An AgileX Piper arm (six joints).
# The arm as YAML. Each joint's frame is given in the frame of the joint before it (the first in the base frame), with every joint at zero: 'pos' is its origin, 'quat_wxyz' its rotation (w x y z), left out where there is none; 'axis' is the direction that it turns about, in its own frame. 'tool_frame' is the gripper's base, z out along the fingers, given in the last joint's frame.
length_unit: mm
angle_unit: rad
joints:
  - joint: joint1
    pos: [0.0, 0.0, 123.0]
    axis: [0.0, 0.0, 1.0]
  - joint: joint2
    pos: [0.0, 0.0, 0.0]
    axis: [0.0, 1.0, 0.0]
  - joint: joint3
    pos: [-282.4, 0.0, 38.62]
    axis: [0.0, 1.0, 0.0]
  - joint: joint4
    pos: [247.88, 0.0, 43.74]
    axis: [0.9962, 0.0, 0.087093]
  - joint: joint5
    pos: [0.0, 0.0, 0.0]
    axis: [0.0, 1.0, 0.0]
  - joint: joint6
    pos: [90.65, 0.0, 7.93]
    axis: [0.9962, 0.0, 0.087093]
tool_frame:
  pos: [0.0, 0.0, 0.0]
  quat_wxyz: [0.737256, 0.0, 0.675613, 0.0]
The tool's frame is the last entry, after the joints.
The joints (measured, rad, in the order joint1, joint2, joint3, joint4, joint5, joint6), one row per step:
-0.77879 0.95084 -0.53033 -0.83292 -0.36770 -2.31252
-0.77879 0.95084 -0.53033 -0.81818 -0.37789 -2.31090
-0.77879 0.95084 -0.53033 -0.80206 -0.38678 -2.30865
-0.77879 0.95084 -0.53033 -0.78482 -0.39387 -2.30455
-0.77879 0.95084 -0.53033 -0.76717 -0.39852 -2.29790
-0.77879 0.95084 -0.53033 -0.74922 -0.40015 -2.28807
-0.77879 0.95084 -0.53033 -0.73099 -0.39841 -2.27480
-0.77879 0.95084 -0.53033 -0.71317 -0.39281 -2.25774
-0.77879 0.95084 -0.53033 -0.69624 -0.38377 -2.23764
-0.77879 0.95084 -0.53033 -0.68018 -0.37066 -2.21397
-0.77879 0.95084 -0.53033 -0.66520 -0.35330 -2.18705
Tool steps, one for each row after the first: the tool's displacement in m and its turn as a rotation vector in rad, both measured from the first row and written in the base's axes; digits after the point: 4 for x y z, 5 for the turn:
0.0002 0.0002 0.0010 0.00822 -0.01721 0.00214
0.0003 0.0003 0.0020 0.01821 -0.03484 0.00280
0.0004 0.0003 0.0028 0.03103 -0.05299 0.00167
0.0003 0.0001 0.0036 0.04705 -0.07109 -0.00145
0.0001 -0.0002 0.0041 0.06696 -0.08899 -0.00690
-0.0002 -0.0007 0.0044 0.09113 -0.10659 -0.01487
-0.0006 -0.0014 0.0044 0.11958 -0.12331 -0.02547
-0.0010 -0.0023 0.0041 0.15122 -0.13878 -0.03821
-0.0017 -0.0032 0.0035 0.18672 -0.15292 -0.05362
-0.0024 -0.0043 0.0025 0.22568 -0.16542 -0.07184

